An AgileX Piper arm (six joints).
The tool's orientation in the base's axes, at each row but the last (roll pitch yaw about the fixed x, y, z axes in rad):
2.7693, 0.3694, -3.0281
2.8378, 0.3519, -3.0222
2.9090, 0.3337, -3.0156
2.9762, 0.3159, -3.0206
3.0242, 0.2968, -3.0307
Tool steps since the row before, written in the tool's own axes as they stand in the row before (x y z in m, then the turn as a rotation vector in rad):
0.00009, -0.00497, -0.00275, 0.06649, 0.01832, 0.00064
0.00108, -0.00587, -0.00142, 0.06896, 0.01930, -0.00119
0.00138, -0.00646, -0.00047, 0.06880, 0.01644, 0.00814
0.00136, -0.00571, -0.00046, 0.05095, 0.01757, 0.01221
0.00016, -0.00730, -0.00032, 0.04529, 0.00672, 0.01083
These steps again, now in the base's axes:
0.00028, -0.00563, 0.00067, -0.06574, 0.00992, -0.01835
-0.00015, -0.00609, -0.00075, -0.06879, 0.00994, -0.01728
-0.00015, -0.00647, -0.00143, -0.06539, 0.00973, -0.02644
-0.00044, -0.00580, -0.00088, -0.04759, 0.01370, -0.02453
0.00081, -0.00724, -0.00056, -0.04103, 0.00342, -0.02278

